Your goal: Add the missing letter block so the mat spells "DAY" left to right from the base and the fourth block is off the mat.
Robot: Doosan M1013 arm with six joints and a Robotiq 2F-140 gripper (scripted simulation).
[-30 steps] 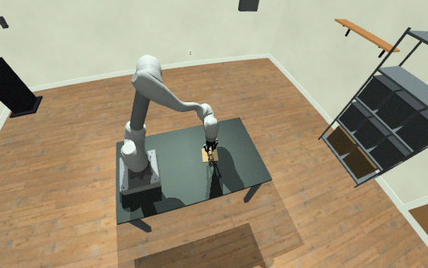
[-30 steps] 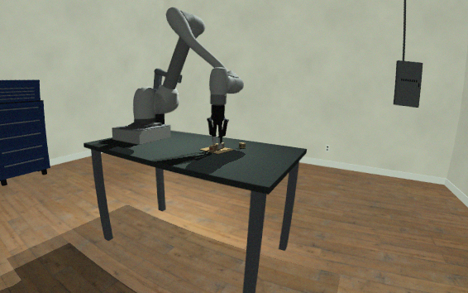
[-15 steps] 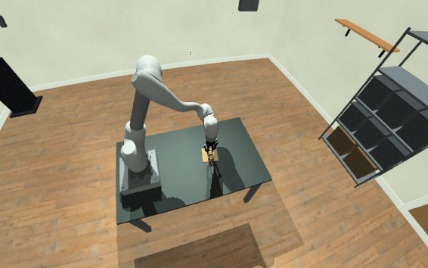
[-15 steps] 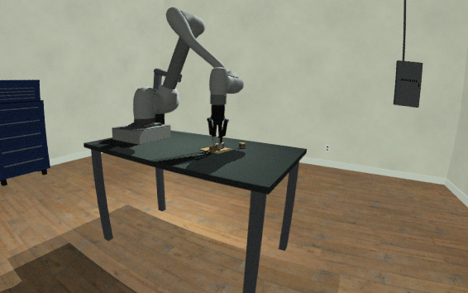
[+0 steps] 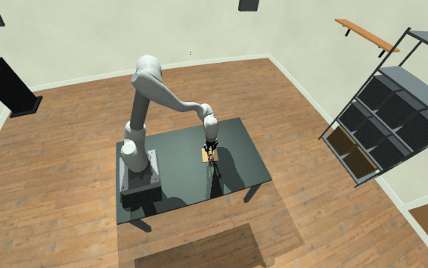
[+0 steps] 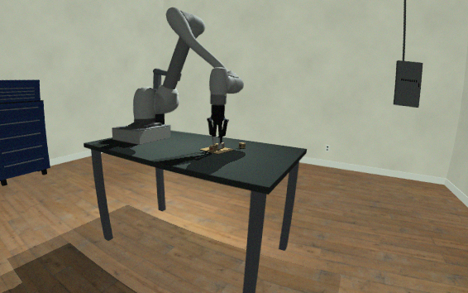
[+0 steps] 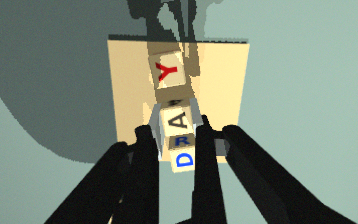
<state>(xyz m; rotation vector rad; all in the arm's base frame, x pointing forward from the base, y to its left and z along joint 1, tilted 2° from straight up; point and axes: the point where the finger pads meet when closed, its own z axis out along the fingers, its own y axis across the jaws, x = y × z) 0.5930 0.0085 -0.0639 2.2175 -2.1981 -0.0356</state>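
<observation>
The tan mat is 40 mm below my hand. The rest, counted from my hand: blue D block: 50 mm to the left, 20 mm below; then red Y block: 50 mm to the right, 20 mm below.
</observation>
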